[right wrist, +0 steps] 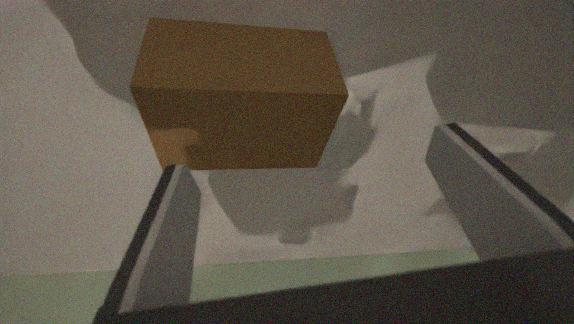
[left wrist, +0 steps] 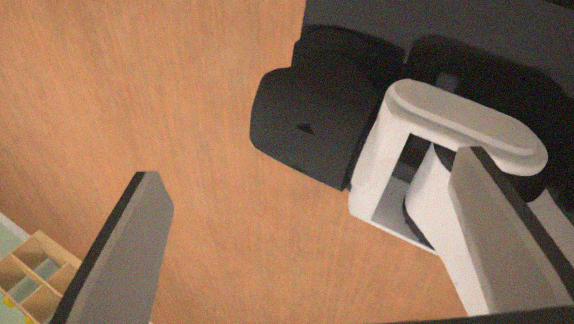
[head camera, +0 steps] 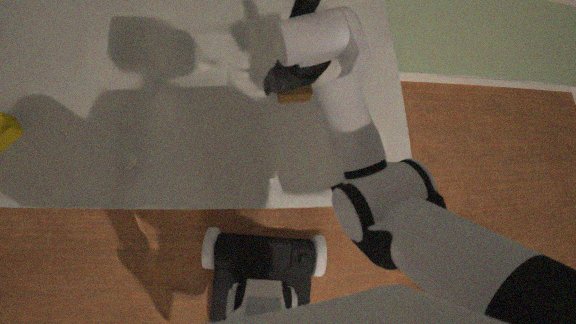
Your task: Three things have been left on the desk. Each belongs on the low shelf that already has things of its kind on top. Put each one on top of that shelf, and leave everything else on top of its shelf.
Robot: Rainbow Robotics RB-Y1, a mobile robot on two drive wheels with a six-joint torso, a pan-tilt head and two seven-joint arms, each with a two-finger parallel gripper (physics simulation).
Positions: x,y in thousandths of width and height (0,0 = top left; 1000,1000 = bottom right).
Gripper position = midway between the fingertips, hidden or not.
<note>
In view: my left gripper (left wrist: 532,551), my right gripper (head camera: 497,264) and a brown block (right wrist: 377,298).
My right gripper also shows in the right wrist view (right wrist: 543,498).
</note>
